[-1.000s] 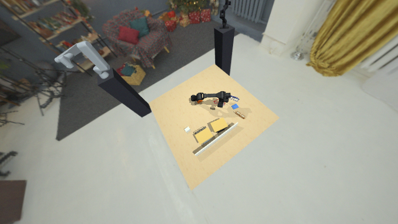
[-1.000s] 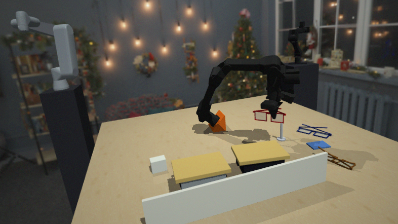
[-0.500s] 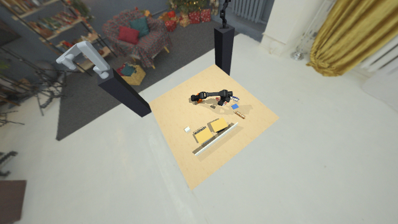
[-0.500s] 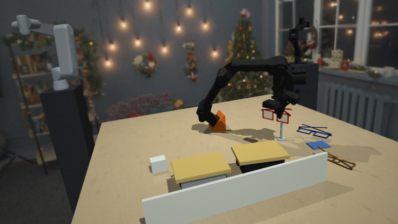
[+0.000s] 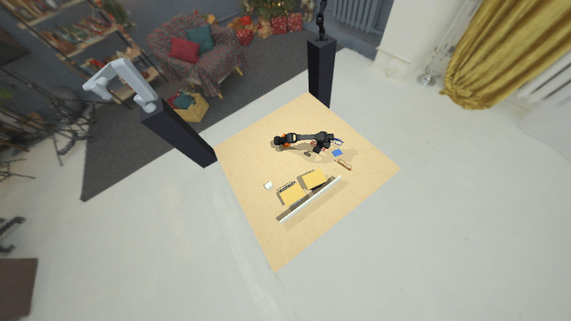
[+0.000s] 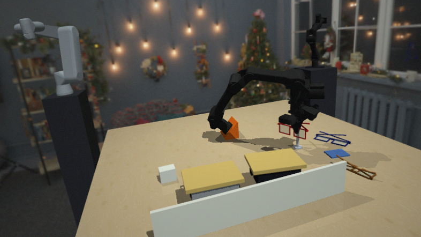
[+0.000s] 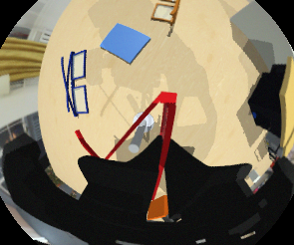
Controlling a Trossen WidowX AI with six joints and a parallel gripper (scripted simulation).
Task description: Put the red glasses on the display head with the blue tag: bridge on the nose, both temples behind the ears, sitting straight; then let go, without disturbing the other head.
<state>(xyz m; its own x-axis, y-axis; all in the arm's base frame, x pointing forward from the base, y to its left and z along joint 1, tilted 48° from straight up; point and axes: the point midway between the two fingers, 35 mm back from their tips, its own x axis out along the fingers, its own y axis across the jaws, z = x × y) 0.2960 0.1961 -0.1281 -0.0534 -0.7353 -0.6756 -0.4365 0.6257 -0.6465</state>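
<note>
Right now the grey post is 60 mm below my gripper tip, 30 mm behind it and 20 mm to the left of it. The rest, counted from my gripper tip: blue tag (130 mm to the left, 90 mm ahead, 80 mm below); white wall panel (330 mm ahead, 320 mm to the right, 30 mm below); dark display head (210 mm to the right, 180 mm ahead, 20 mm below).
</note>
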